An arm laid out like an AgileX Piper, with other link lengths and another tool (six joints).
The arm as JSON. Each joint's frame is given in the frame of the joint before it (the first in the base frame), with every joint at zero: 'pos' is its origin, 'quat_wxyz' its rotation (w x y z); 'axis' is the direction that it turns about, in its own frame. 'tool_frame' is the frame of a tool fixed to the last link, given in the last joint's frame.
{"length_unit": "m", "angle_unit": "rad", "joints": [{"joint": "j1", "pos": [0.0, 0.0, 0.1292], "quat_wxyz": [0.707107, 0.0, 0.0, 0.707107], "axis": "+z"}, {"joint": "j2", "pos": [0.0, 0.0, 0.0], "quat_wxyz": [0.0, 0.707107, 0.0, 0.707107], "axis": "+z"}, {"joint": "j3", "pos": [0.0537, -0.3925, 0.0], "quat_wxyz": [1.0, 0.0, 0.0, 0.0], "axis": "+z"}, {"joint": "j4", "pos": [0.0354, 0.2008, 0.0], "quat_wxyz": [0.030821, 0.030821, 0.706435, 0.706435], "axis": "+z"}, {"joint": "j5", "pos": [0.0, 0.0, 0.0], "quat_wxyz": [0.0, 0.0, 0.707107, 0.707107], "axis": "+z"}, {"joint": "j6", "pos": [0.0, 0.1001, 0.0], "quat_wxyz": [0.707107, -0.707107, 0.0, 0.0], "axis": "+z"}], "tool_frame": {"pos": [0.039, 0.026, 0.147], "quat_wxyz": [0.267, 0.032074, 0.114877, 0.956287]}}
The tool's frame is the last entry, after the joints.
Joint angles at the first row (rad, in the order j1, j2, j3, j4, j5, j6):
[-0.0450, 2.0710, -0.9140, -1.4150, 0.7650, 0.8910]
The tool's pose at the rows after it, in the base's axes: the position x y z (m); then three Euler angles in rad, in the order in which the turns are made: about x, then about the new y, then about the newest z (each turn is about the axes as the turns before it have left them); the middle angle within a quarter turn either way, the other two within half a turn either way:
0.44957 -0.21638 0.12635 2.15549 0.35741 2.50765
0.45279 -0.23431 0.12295 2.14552 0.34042 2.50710
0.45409 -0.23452 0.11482 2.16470 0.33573 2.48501
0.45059 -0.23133 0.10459 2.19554 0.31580 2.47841
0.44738 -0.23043 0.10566 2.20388 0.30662 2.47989
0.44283 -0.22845 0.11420 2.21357 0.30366 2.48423
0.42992 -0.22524 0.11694 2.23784 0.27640 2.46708
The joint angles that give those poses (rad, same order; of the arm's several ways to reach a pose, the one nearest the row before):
[-0.1030, 2.0910, -0.9560, -1.4190, 0.7440, 0.8810]
[-0.1420, 2.1140, -0.9900, -1.4250, 0.7440, 0.8520]
[-0.1480, 2.1280, -0.9980, -1.4130, 0.7320, 0.8260]
[-0.1480, 2.1380, -0.9980, -1.3740, 0.7180, 0.8060]
[-0.1480, 2.1300, -0.9980, -1.3470, 0.7180, 0.7850]
[-0.1480, 2.1020, -0.9980, -1.3040, 0.7180, 0.7410]
[-0.1480, 2.0750, -0.9860, -1.2330, 0.7260, 0.6700]

